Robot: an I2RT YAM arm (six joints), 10 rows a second.
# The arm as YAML. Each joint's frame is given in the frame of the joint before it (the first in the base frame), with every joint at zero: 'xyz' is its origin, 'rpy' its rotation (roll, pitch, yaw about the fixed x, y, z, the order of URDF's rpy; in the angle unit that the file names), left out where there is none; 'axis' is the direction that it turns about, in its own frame. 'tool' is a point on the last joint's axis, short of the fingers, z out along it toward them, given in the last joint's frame.
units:
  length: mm
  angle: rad
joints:
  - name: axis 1
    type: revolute
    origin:
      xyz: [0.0, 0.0, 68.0]
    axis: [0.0, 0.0, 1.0]
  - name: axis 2
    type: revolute
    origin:
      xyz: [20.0, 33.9, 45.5]
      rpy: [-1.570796, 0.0, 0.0]
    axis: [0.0, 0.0, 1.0]
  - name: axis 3
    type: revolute
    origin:
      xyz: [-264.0, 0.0, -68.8]
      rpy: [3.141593, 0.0, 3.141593]
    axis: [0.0, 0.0, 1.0]
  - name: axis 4
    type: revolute
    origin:
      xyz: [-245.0, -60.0, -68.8]
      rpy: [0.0, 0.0, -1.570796]
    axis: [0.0, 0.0, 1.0]
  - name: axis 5
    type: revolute
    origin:
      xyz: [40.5, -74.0, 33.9]
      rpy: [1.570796, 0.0, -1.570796]
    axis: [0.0, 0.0, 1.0]
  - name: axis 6
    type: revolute
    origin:
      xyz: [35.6, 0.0, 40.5]
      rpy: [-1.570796, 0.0, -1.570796]
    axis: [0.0, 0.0, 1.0]
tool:
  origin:
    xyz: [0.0, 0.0, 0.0]
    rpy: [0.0, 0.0, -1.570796]
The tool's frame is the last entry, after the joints.
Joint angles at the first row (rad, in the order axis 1, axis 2, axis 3, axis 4, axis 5, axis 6):
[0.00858 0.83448 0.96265 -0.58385 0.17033 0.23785]
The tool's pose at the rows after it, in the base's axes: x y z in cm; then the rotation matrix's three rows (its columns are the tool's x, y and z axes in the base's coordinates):
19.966, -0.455, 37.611; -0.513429, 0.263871, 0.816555; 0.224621, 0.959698, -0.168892; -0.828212, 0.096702, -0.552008
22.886, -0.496, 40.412; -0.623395, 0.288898, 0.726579; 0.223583, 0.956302, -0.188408; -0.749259, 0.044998, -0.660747
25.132, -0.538, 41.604; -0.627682, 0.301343, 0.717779; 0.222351, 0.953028, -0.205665; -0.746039, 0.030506, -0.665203
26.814, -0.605, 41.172; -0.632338, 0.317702, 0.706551; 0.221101, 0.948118, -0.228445; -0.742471, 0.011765, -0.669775
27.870, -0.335, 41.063; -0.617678, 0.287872, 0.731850; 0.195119, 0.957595, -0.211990; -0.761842, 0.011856, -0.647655
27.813, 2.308, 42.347; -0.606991, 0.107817, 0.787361; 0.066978, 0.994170, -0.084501; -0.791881, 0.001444, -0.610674
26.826, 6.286, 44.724; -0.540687, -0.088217, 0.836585; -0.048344, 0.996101, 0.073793; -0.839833, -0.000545, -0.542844
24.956, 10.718, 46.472; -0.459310, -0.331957, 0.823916; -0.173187, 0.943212, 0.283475; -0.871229, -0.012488, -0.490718
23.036, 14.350, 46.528; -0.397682, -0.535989, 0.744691; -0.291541, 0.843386, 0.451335; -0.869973, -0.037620, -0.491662
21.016, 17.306, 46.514; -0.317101, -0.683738, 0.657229; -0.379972, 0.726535, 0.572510; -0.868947, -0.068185, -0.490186
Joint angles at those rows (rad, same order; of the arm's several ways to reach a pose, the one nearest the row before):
[0.00857 1.00385 1.17591 -0.76735 0.17681 0.23479]
[0.00861 1.20337 1.44827 -0.98401 0.19591 0.23558]
[0.00860 1.30520 1.56917 -1.01262 0.21345 0.23519]
[0.00857 1.36016 1.59287 -0.99280 0.23670 0.23517]
[0.01661 1.38189 1.59323 -0.93825 0.22604 0.21230]
[0.10394 1.38228 1.62987 -0.91536 0.16650 0.13179]
[0.24740 1.38227 1.70345 -0.90083 0.13372 0.08641]
[0.41522 1.38188 1.75799 -0.89054 0.07304 0.02689]
[0.55869 1.38226 1.76105 -0.89283 0.01204 -0.03642]
[0.68532 1.38418 1.76109 -0.88943 -0.02727 -0.09365]

